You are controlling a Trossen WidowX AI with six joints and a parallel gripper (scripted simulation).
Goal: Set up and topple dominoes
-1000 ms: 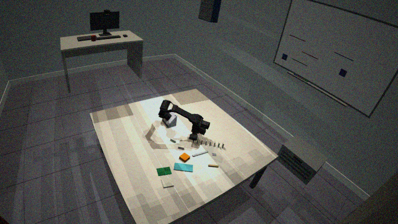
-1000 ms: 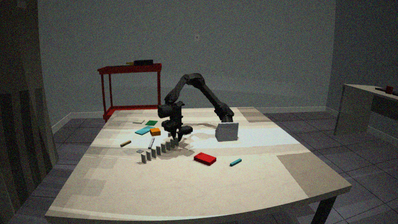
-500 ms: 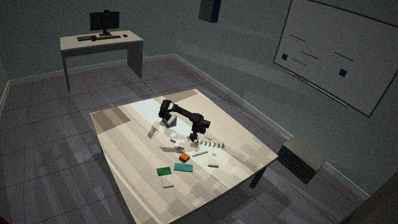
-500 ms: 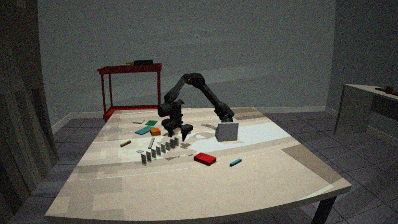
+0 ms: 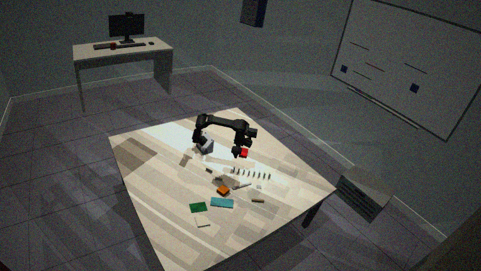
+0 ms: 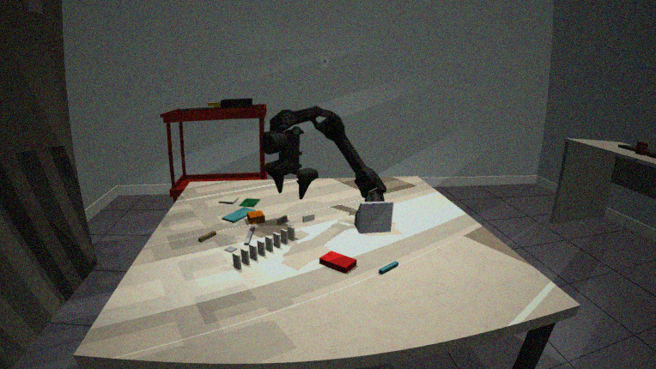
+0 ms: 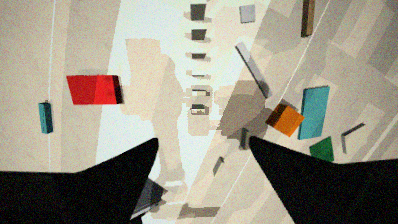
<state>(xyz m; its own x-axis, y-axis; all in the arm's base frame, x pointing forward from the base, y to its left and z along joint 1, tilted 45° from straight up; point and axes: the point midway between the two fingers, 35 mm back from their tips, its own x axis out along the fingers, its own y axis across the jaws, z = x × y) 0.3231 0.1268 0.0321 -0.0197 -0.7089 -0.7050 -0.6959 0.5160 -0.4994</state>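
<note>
Now: the orange block 18 cm to the right of my gripper tip, 15 cm below it and 13 cm ahead of it. From my gripper tip the other things lie so: small grey tile 21 cm ahead, 16 cm below, 6 cm to the left; long grey bar 15 cm below, 15 cm ahead, 4 cm to the right; red block 19 cm to the left, 15 cm below, 13 cm behind.
</note>
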